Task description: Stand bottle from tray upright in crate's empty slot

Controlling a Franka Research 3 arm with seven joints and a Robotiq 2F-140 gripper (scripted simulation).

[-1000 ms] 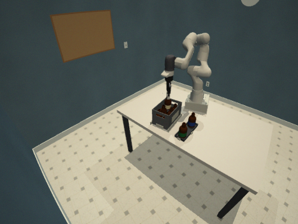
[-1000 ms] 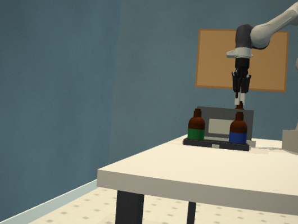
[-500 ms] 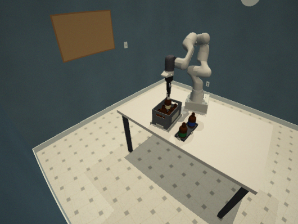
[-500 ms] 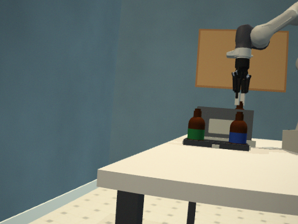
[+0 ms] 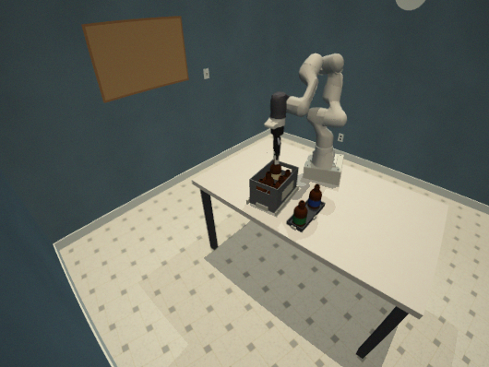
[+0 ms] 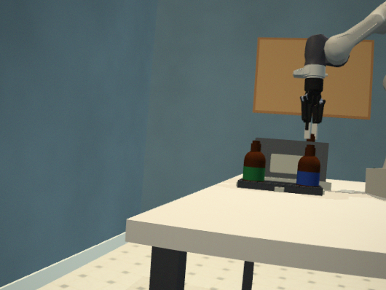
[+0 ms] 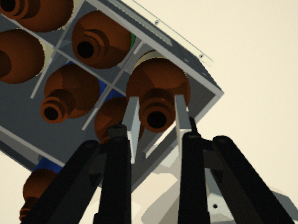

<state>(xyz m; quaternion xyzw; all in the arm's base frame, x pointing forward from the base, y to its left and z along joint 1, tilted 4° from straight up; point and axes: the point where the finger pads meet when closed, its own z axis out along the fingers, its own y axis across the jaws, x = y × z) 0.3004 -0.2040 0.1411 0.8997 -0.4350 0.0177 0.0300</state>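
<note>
The grey crate lies 9 cm ahead of my hand, 4 cm to the left of it and 14 cm below it. The rest, counted from my hand: dark tray 14 cm ahead, 29 cm to the left, 21 cm below; blue-labelled bottle 5 cm ahead, 30 cm to the left, 14 cm below; green-labelled bottle 23 cm ahead, 28 cm to the left, 14 cm below.
</note>
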